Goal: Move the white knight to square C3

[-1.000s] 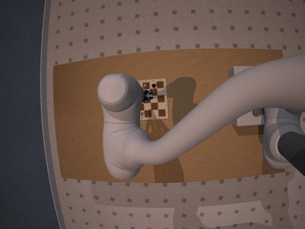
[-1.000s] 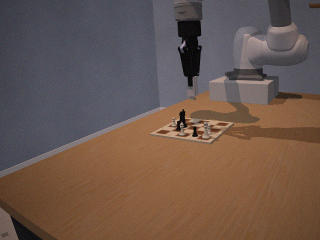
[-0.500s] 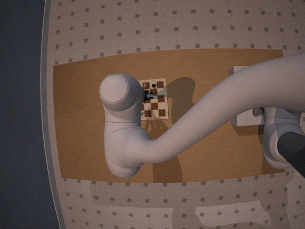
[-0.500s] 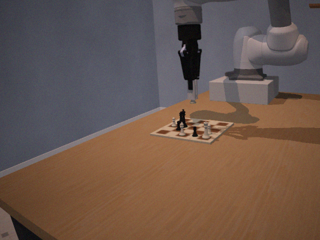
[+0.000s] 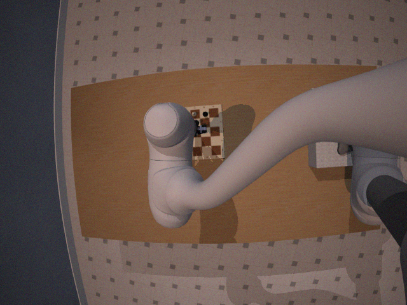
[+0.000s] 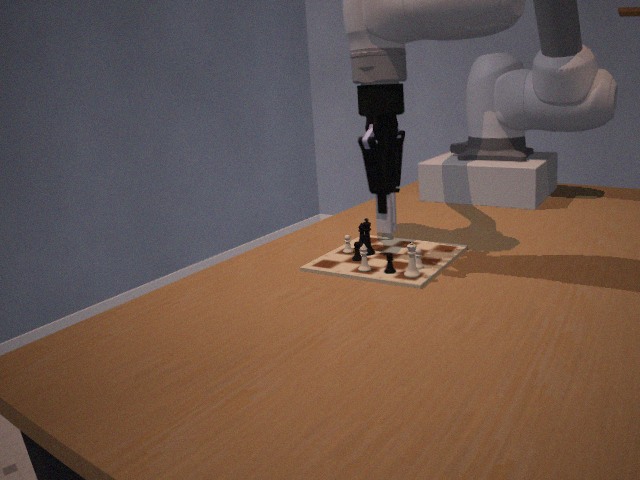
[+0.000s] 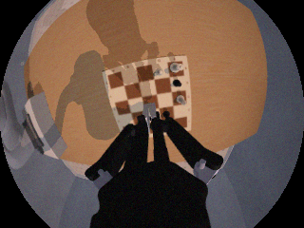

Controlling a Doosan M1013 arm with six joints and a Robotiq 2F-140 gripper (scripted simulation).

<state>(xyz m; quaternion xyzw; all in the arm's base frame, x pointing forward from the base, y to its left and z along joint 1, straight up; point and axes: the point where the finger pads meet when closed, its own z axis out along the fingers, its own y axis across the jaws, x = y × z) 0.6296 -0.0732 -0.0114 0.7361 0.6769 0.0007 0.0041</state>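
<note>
The tall black piece lies 40 mm to the right of my hand and 50 mm below it. The rest, counted from my hand: white piece (80 mm ahead, 10 mm to the right, 60 mm below); then chessboard (80 mm below).
</note>
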